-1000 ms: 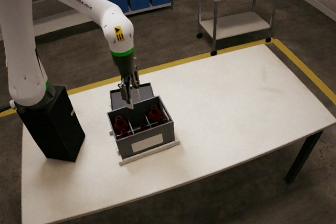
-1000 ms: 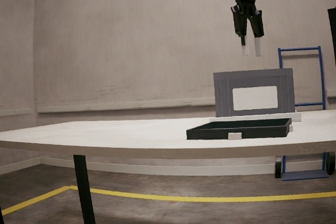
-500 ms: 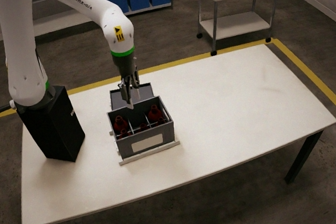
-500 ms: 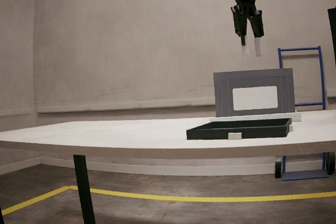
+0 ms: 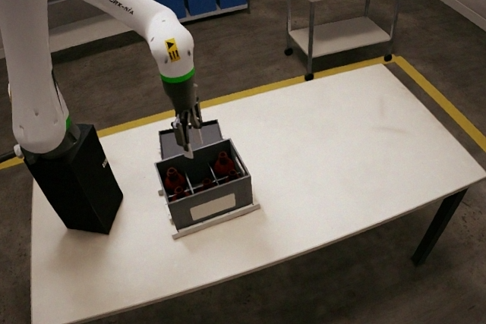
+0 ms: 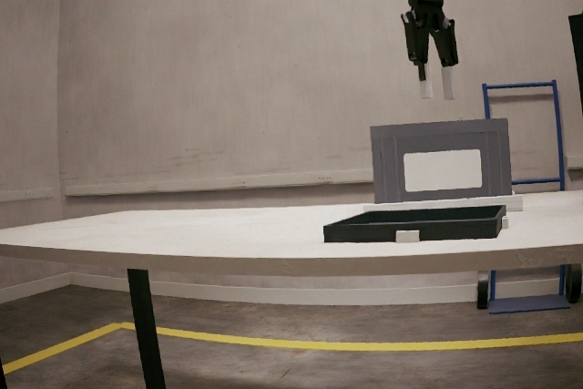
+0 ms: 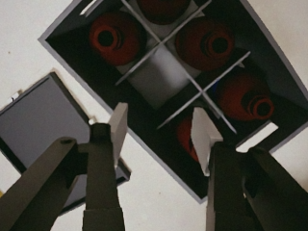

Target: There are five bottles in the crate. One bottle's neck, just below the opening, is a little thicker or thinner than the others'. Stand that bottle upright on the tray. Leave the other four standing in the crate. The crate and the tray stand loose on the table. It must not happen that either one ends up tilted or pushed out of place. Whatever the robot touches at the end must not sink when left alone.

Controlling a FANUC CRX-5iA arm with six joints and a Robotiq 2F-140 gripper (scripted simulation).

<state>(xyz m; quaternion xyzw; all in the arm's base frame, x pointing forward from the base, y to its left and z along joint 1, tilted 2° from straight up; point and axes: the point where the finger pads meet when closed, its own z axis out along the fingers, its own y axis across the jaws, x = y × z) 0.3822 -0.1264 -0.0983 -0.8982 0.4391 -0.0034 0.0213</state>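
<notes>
Now: the crate 17 cm below my hand and 4 cm to the right of it. From my hand the other things lie so: dark tray: 24 cm to the left, 24 cm below, 6 cm ahead; bottle: 17 cm below, 9 cm behind, 1 cm to the left.
</notes>
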